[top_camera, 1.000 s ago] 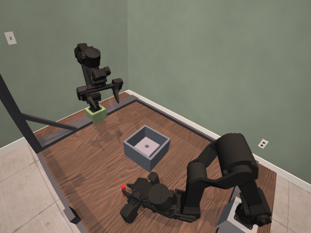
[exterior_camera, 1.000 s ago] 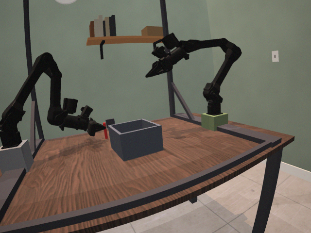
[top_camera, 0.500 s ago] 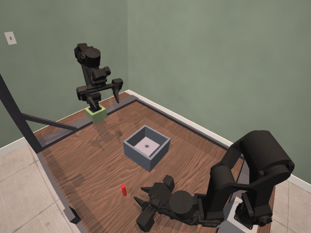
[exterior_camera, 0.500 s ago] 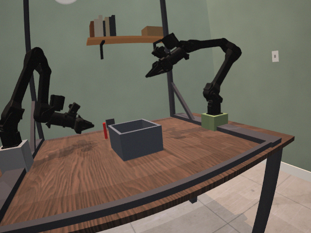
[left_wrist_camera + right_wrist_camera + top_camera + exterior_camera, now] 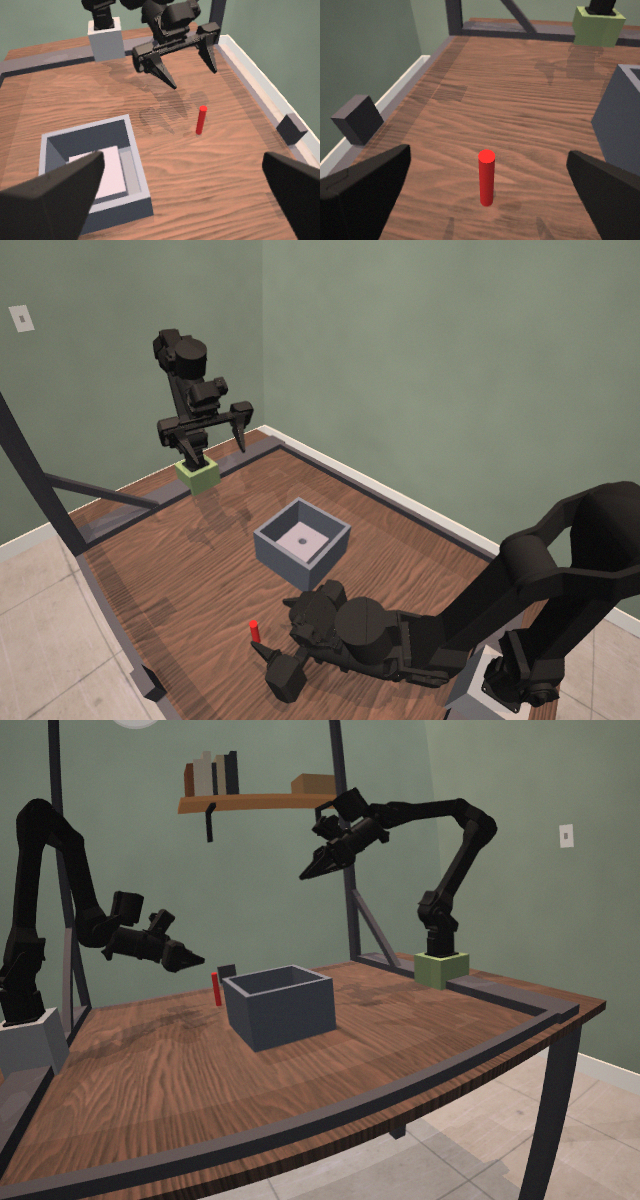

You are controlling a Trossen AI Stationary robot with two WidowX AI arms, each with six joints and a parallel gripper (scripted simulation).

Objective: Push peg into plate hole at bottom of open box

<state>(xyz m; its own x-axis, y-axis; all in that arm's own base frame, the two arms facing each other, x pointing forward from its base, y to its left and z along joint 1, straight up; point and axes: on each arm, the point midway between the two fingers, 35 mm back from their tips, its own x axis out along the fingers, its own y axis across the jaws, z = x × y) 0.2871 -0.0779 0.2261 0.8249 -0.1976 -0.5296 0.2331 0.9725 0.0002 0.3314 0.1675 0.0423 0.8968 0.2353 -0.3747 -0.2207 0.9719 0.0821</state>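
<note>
The red peg is 10 cm below my right hand, 6 cm to the left of it and 2 cm behind it. Also, from my right hand: light plate 20 cm ahead, 15 cm to the left, 10 cm below; then box 20 cm ahead, 15 cm to the left, 11 cm below.
</note>
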